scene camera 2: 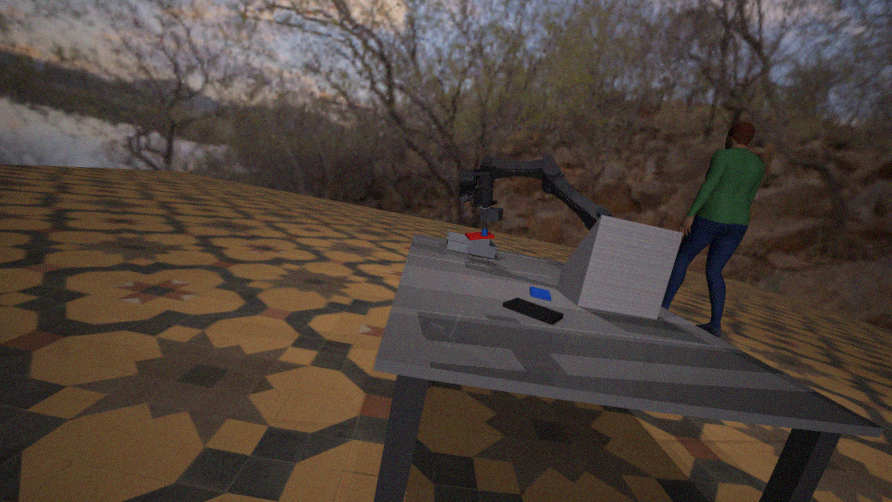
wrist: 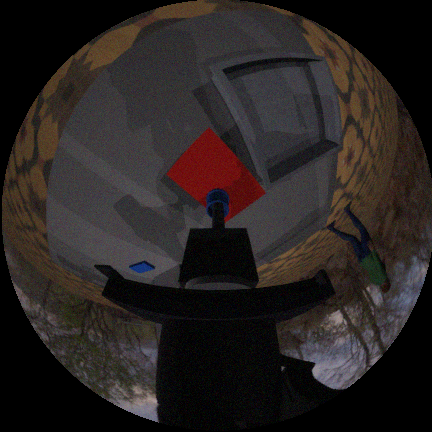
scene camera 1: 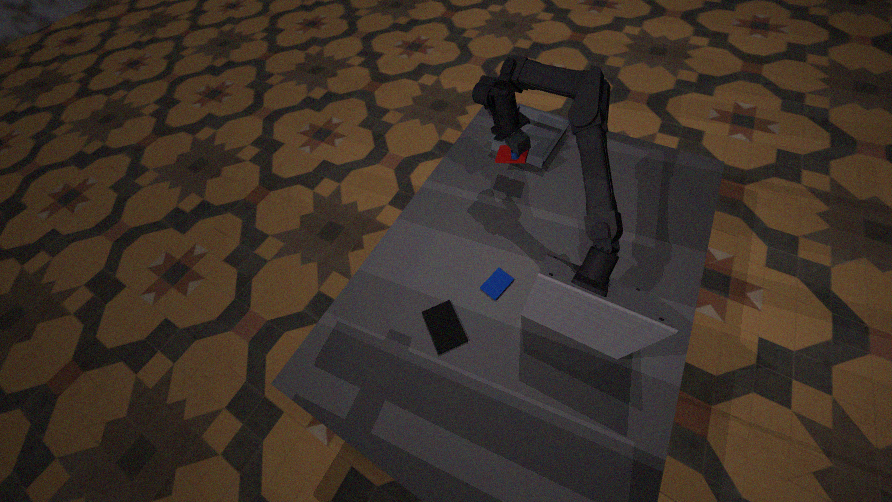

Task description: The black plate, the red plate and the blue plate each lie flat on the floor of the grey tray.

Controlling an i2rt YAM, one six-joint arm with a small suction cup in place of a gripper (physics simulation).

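Frame: origin at the arm's base, x ahead, y left, z up, level; metres.
Seen in the pictures: hand, its tool point: [scene camera 2: 484, 237] [wrist: 217, 194] [scene camera 1: 516, 158]; arm's base, origin of its link: [scene camera 2: 614, 249] [scene camera 1: 590, 280].
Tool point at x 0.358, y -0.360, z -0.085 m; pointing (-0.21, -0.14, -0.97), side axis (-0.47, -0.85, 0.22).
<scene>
Pixels of each thing's top centre, then the offset from my tool point to it.
- red plate, centre of its top: [wrist: 221, 188] [scene camera 1: 512, 149] [scene camera 2: 480, 230] 0.020 m ahead, 0.010 m right, 0.022 m up
- grey tray, centre of its top: [wrist: 305, 111] [scene camera 1: 530, 129] [scene camera 2: 471, 238] 0.034 m ahead, 0.204 m right, 0.041 m down
- black plate, centre of its top: [scene camera 2: 533, 308] [scene camera 1: 444, 325] [wrist: 108, 273] 0.085 m back, 0.596 m left, 0.081 m down
- blue plate, centre of its top: [scene camera 1: 497, 283] [scene camera 2: 540, 291] [wrist: 141, 268] 0.151 m back, 0.406 m left, 0.081 m down
The red plate [scene camera 1: 504, 154] [scene camera 2: 475, 236] [wrist: 215, 165] hangs roughly level from my blue suction cup [scene camera 1: 514, 154] [scene camera 2: 484, 232] [wrist: 218, 202], which is stuck to its top. The plate is above the table, beside and above the near wall of the grey tray [scene camera 1: 553, 152] [scene camera 2: 458, 242] [wrist: 240, 125]; in the wrist view a corner reaches the tray's wall. The black plate [scene camera 1: 444, 326] [scene camera 2: 532, 310] lies flat on the table, away from the tray. The blue plate [scene camera 1: 497, 283] [scene camera 2: 540, 293] [wrist: 142, 266] also lies flat on the table, near the black one. The tray's floor partly shows in the wrist view.
A large light grey block with a sloping side [scene camera 1: 586, 315] [scene camera 2: 630, 268] stands on the table near the arm's base and the blue plate. The tray is near the table's far end. A person in a green top [scene camera 2: 727, 187] [wrist: 374, 267] stands beyond the table.
</scene>
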